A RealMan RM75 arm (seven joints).
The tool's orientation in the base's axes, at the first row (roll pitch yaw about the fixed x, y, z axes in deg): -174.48, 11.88, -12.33
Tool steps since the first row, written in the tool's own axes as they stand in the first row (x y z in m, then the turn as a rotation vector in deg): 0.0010, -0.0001, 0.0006, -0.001, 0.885, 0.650; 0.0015, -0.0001, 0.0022, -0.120, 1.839, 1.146; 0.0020, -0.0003, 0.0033, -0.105, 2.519, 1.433; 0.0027, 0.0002, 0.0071, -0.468, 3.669, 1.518; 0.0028, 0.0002, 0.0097, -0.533, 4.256, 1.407; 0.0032, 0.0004, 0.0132, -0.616, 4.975, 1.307; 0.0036, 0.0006, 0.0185, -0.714, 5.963, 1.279; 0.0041, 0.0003, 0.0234, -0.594, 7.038, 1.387; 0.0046, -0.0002, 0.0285, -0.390, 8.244, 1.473; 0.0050, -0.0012, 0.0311, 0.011, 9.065, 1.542; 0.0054, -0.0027, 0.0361, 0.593, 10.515, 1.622
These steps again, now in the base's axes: 0.0009, 0.0000, -0.0008, -0.323, -0.767, -0.716; 0.0011, 0.0001, -0.0024, -0.747, -1.598, -1.265; 0.0014, 0.0003, -0.0036, -0.942, -2.220, -1.611; 0.0013, 0.0002, -0.0075, -1.571, -3.245, -1.728; 0.0009, 0.0006, -0.0100, -1.749, -3.815, -1.661; 0.0006, 0.0008, -0.0136, -1.977, -4.508, -1.615; 0.0000, 0.0012, -0.0188, -2.295, -5.448, -1.660; -0.0004, 0.0021, -0.0237, -2.449, -6.499, -1.891; -0.0007, 0.0032, -0.0287, -2.549, -7.697, -2.131; -0.0005, 0.0044, -0.0312, -2.369, -8.566, -2.358; -0.0007, 0.0065, -0.0360, -2.163, -10.081, -2.692
